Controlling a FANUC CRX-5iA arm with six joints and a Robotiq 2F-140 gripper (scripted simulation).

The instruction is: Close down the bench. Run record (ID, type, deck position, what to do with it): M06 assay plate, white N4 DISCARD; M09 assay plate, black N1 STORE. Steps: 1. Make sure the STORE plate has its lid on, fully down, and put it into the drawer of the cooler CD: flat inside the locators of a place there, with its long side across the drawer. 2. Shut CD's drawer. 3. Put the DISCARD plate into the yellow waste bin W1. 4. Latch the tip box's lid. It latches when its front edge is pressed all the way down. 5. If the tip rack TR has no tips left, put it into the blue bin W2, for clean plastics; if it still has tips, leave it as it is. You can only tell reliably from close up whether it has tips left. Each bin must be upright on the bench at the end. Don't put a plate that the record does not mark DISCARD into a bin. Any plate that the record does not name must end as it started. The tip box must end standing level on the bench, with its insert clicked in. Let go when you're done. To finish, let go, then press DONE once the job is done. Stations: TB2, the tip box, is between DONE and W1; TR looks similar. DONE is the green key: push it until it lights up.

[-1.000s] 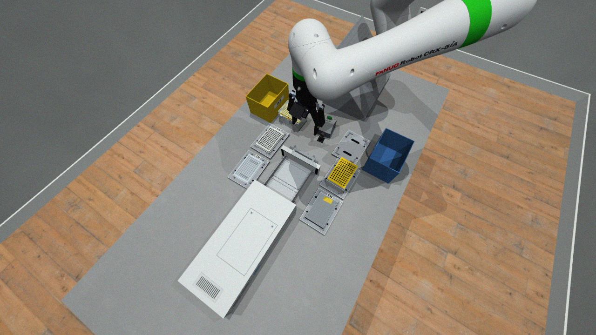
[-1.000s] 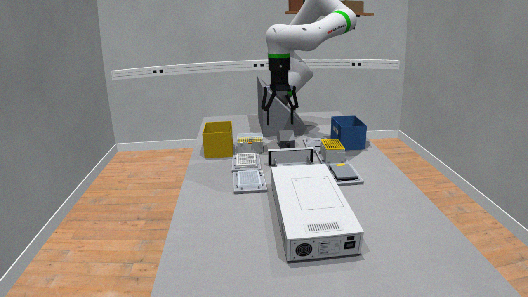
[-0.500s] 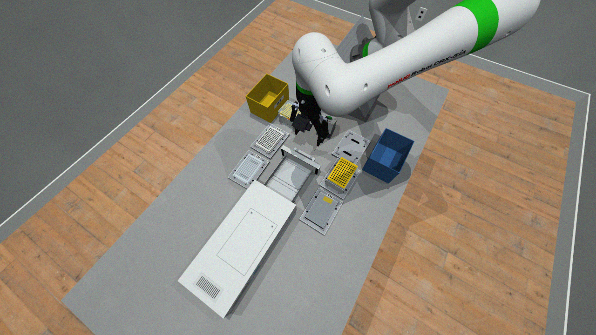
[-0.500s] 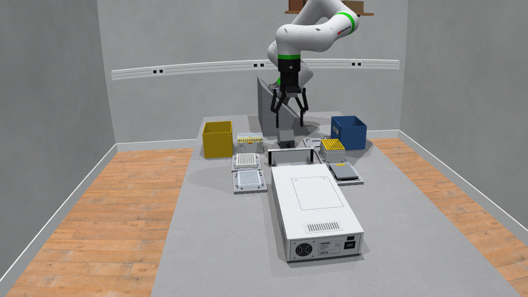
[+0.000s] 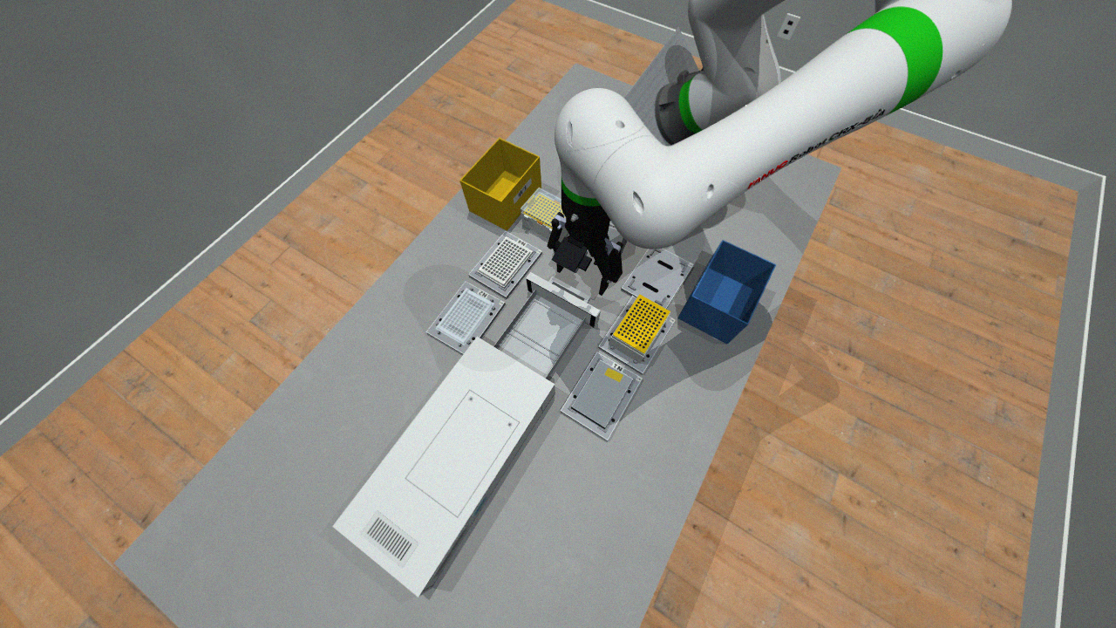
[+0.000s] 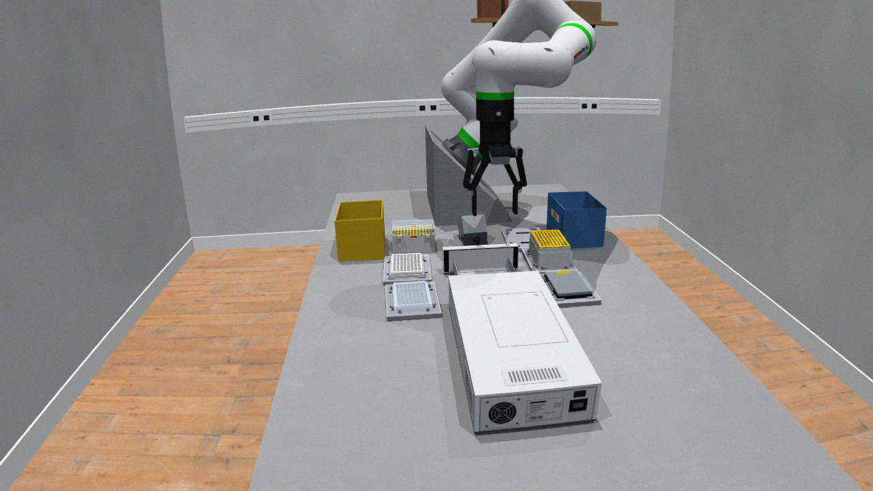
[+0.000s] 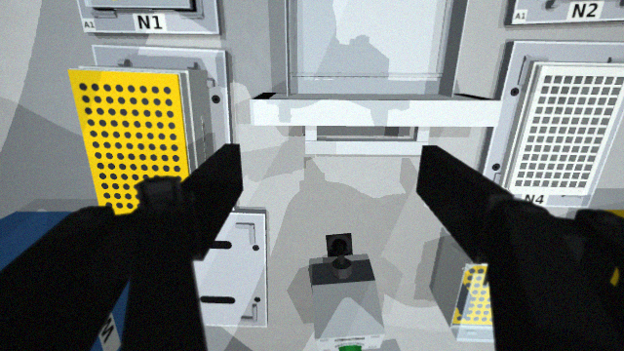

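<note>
My gripper is now 170 mm above the nest N1, 160 mm short of it and 150 mm to the right of it. The rest, counted from my hand: white assay plate: 230 mm to the right, 160 mm below, 10 mm behind; then green DONE key: 240 mm behind, 110 mm below, 30 mm to the right; then tip rack TR: 150 mm to the left, 120 mm below, 20 mm behind.
</note>
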